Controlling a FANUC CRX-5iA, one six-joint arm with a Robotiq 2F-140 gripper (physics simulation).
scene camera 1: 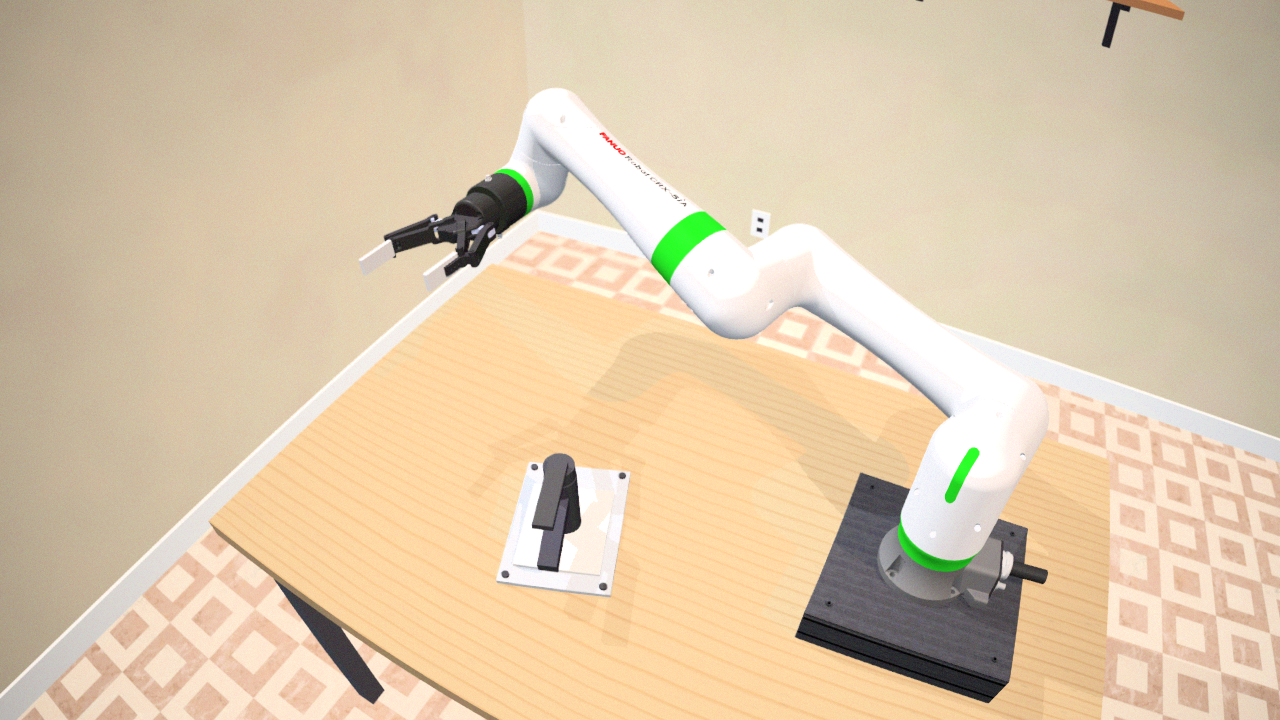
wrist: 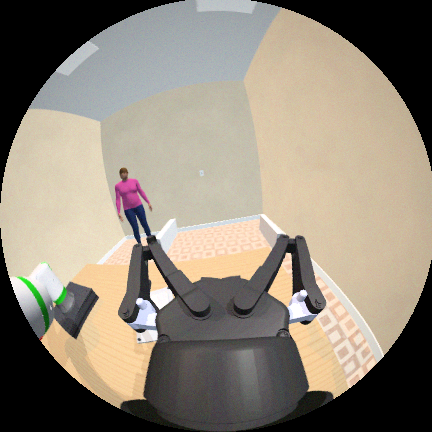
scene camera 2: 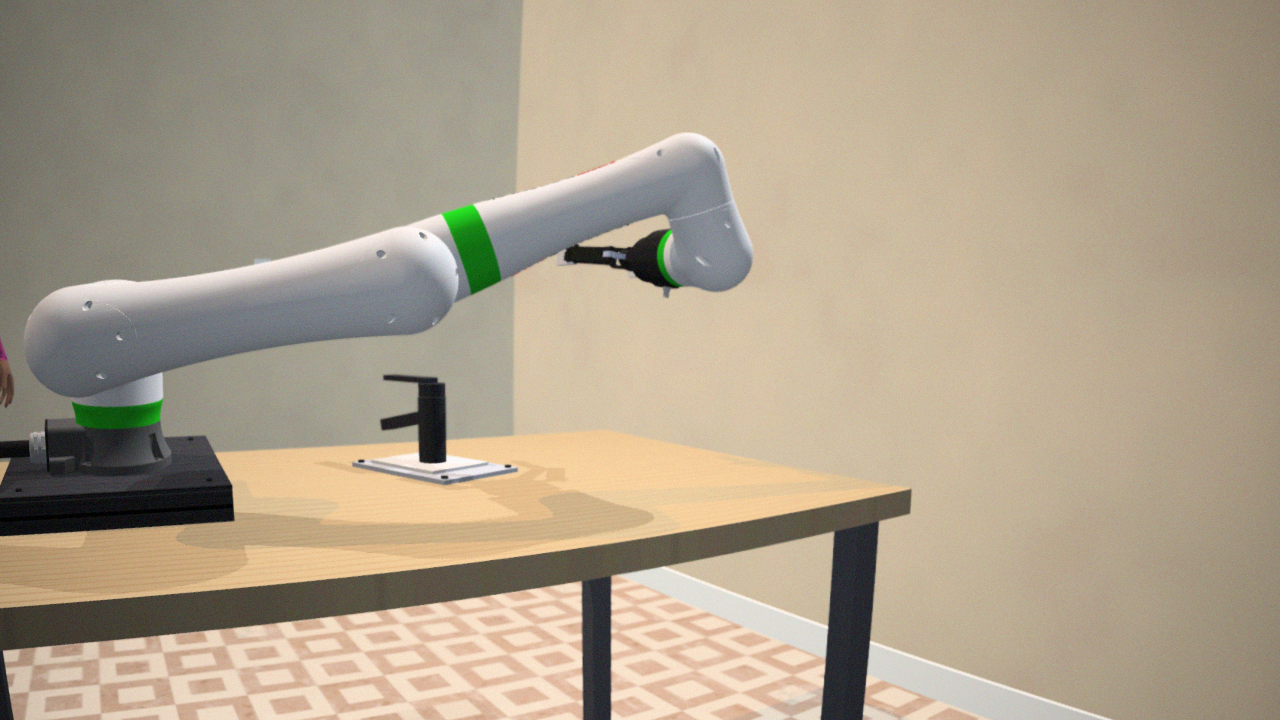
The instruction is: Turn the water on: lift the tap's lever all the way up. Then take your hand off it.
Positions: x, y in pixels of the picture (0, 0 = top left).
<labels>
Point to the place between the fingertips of the gripper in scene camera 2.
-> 595, 264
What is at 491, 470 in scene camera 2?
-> A white plate.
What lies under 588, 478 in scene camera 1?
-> A white plate.
</labels>
